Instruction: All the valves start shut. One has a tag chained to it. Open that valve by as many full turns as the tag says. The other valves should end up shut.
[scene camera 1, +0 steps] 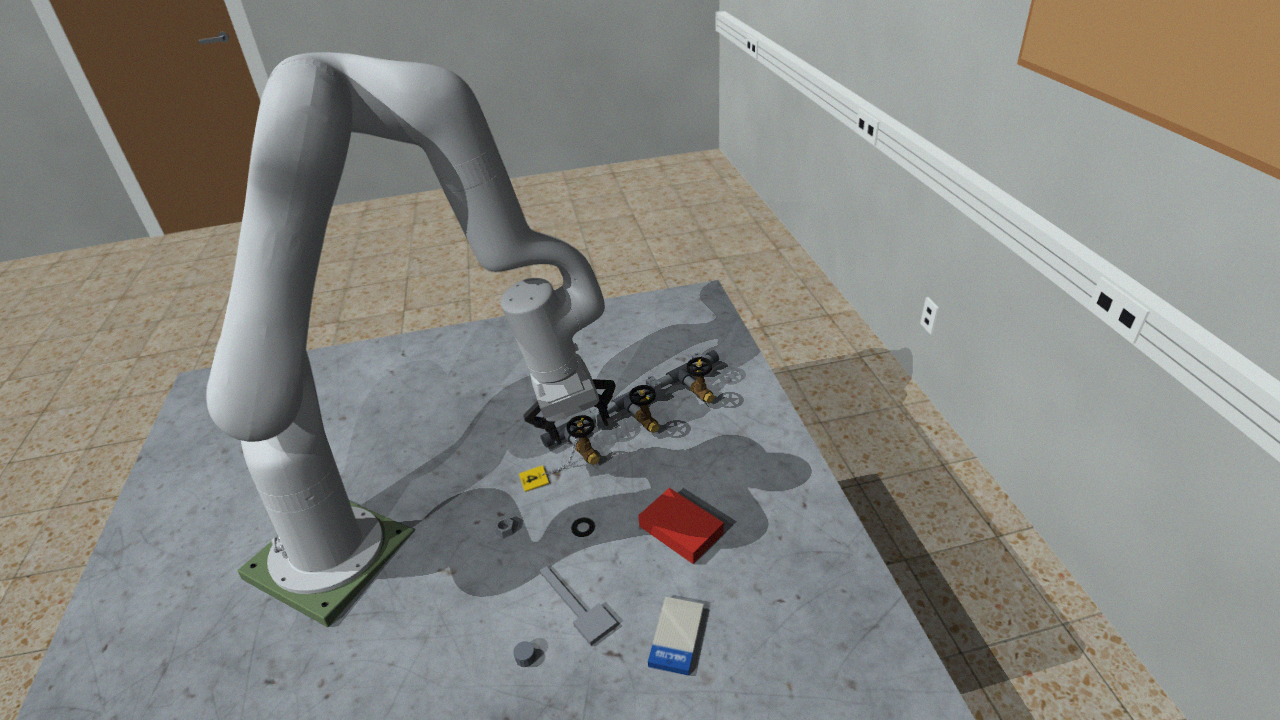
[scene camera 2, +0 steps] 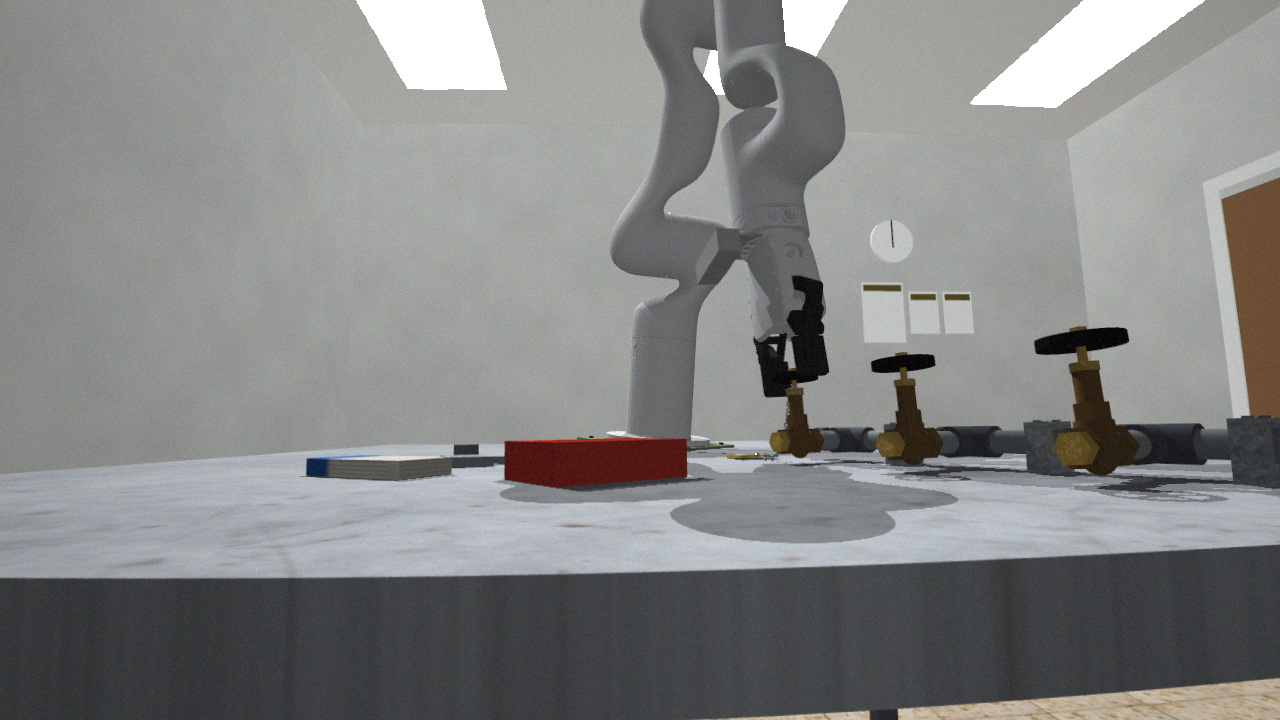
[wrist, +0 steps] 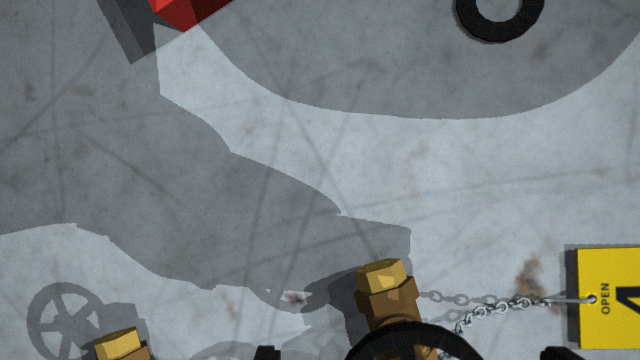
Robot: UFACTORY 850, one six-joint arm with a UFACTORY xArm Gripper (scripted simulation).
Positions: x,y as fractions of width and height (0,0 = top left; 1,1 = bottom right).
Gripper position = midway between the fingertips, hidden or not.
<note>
In view: the gripper (scene camera 2: 0.62,0.54), a red block (scene camera 2: 0.45,0.64) and a blue-and-white box (scene camera 2: 0.28,0.65).
The red block also shows in scene camera 1 (scene camera 1: 0.54,0.74). The blue-and-white box is seen too in scene camera 1 (scene camera 1: 0.53,0.90). The wrist view misses the blue-and-white box: it is out of frame.
</note>
